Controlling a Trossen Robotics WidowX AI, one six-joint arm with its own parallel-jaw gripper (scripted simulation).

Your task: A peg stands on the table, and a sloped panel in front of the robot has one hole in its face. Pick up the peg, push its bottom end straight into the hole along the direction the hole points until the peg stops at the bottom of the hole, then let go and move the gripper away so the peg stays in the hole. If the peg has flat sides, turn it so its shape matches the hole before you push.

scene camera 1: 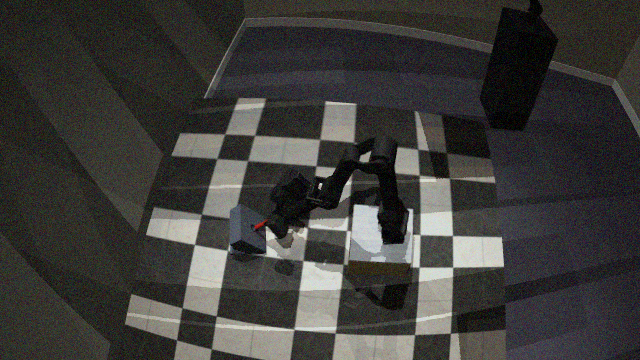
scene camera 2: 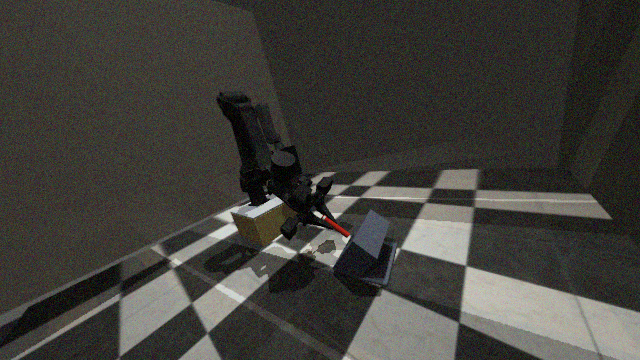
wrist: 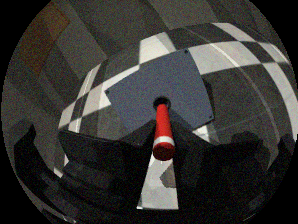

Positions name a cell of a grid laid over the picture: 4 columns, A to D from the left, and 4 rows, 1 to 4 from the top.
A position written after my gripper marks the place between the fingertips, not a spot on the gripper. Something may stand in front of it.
my gripper: scene camera 1 B3; scene camera 2 C3; wrist C3
